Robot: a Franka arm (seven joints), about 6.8 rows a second.
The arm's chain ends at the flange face. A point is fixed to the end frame.
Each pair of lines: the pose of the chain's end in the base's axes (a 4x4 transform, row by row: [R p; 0 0 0 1], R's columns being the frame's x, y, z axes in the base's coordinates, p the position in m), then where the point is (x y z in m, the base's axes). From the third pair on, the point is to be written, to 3 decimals.
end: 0.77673, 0.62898, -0.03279, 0.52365; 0.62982, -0.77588, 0.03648, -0.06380; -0.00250, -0.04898, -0.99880, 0.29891; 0, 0, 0, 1
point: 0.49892 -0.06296 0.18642
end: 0.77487, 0.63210, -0.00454, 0.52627; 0.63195, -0.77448, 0.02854, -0.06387; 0.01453, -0.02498, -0.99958, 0.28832; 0, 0, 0, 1
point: 0.50473 -0.06398 0.17517
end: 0.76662, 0.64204, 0.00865, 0.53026; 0.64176, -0.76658, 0.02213, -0.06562; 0.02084, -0.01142, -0.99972, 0.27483; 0, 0, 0, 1
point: 0.510 -0.067 0.161
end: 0.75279, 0.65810, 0.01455, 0.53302; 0.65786, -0.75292, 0.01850, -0.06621; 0.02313, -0.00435, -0.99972, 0.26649; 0, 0, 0, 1
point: 0.514 -0.068 0.153
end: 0.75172, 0.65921, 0.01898, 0.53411; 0.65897, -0.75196, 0.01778, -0.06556; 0.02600, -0.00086, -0.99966, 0.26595; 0, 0, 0, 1
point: 0.515 -0.068 0.152
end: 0.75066, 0.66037, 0.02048, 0.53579; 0.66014, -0.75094, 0.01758, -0.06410; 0.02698, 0.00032, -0.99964, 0.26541; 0, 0, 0, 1
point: 0.517 -0.066 0.152
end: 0.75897, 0.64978, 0.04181, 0.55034; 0.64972, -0.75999, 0.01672, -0.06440; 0.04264, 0.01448, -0.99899, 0.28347; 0, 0, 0, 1
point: 0.534 -0.066 0.169
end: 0.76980, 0.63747, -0.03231, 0.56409; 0.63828, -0.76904, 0.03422, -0.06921; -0.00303, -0.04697, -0.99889, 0.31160; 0, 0, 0, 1
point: 0.539 -0.069 0.199
